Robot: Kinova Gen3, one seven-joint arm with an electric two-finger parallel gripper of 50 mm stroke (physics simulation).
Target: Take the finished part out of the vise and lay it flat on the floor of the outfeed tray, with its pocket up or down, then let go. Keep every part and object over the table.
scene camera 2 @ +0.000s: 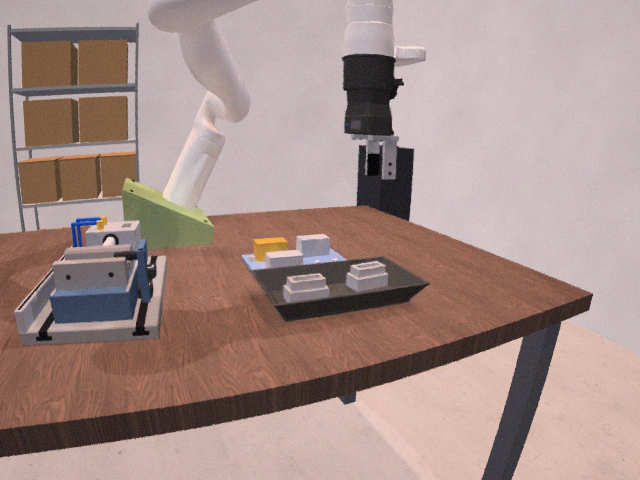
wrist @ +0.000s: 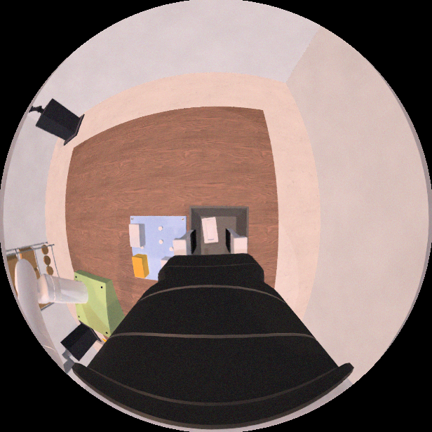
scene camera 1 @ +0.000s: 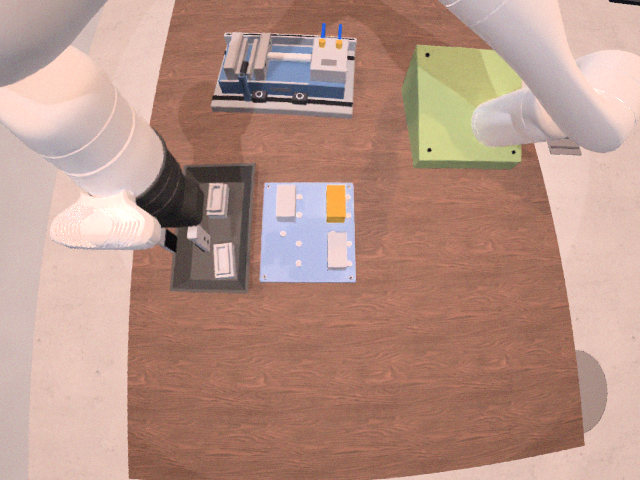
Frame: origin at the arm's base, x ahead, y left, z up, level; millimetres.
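Seen in the pictures: gripper, between the fingertips: (scene camera 2: pixel 379 177) (scene camera 1: pixel 190 244); arm's base, origin of its link: (scene camera 2: pixel 178 202) (scene camera 1: pixel 492 124).
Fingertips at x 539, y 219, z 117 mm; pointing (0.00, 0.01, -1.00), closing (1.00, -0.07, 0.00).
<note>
Pixels of each thing's middle, then the offset from my fingertips to it.
- light stepped part, middle of its body: (scene camera 2: pixel 367 275) (scene camera 1: pixel 223 260) dx -4, dy -10, dz -160 mm
- second such part, middle of its body: (scene camera 2: pixel 306 288) (scene camera 1: pixel 217 199) dx +5, dy -125, dz -160 mm
- vise, middle of its body: (scene camera 2: pixel 103 269) (scene camera 1: pixel 284 64) dx -141, dy -412, dz -139 mm
- light blue plate, middle of its body: (scene camera 1: pixel 308 230) (scene camera 2: pixel 300 265) dx -157, dy -56, dz -185 mm
- orange block, middle of its body: (scene camera 1: pixel 335 204) (scene camera 2: pixel 270 249) dx -212, dy -95, dz -163 mm
My gripper (scene camera 1: pixel 185 242) (scene camera 2: pixel 381 167) (wrist: pixel 210 237) is open and empty, high above the dark outfeed tray (scene camera 1: pixel 251 227) (scene camera 2: pixel 356 304) (wrist: pixel 244 220). One light stepped part (scene camera 1: pixel 224 259) (scene camera 2: pixel 366 275) (wrist: pixel 209 230) lies flat on the tray floor, pocket up, turned slightly. It is below the fingers and apart from them. A second such part (scene camera 1: pixel 217 199) (scene camera 2: pixel 306 288) lies flat, pocket up, at the tray's end nearer the vise (scene camera 1: pixel 289 72) (scene camera 2: pixel 94 304). Thin strips show between the vise jaws; no part shows there. The arm hides the second part in the wrist view.
A light blue plate (scene camera 1: pixel 315 258) (wrist: pixel 172 225) beside the tray holds an orange block (scene camera 1: pixel 336 203) (scene camera 2: pixel 269 249) (wrist: pixel 140 266) and two white blocks (scene camera 1: pixel 285 202) (scene camera 1: pixel 337 250). The green arm base (scene camera 1: pixel 439 129) (scene camera 2: pixel 170 227) (wrist: pixel 100 305) stands beyond the plate.
</note>
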